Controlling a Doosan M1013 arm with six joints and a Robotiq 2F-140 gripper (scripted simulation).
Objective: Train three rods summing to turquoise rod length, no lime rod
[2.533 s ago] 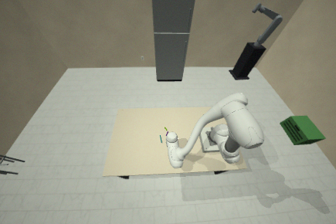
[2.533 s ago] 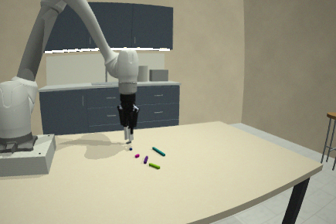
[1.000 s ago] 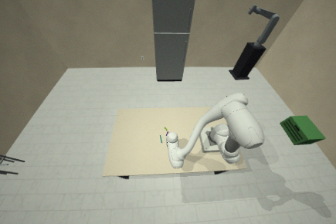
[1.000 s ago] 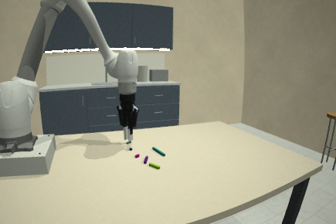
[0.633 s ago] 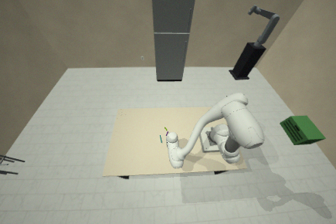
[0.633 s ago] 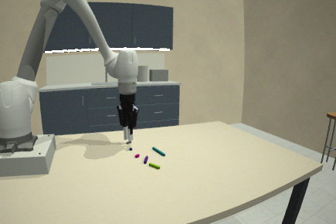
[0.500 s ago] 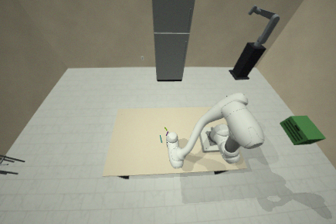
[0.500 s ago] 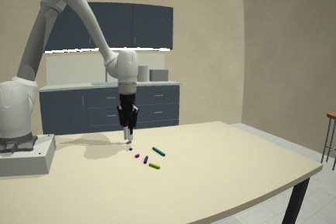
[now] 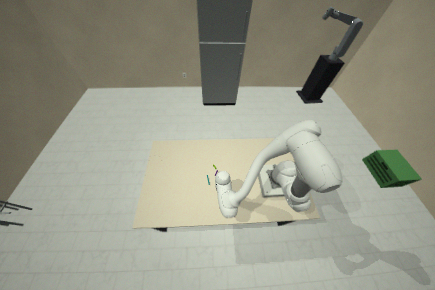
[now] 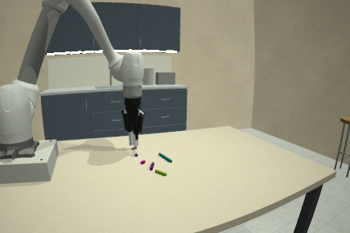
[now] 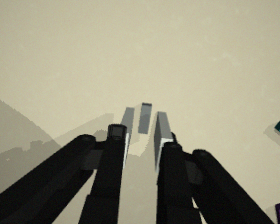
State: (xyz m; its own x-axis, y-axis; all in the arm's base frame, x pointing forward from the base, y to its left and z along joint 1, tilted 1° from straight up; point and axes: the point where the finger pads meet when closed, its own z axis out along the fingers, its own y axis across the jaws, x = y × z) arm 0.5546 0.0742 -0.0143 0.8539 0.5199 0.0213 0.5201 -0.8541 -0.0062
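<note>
My hand is 50 mm above the grey rod. From my hand the other things lie so: turquoise rod: 90 mm ahead, 170 mm to the right, 50 mm below; then small blue rod: 20 mm behind, 90 mm to the right, 50 mm below; then magenta rod: 20 mm behind, 180 mm to the right, 50 mm below.
</note>
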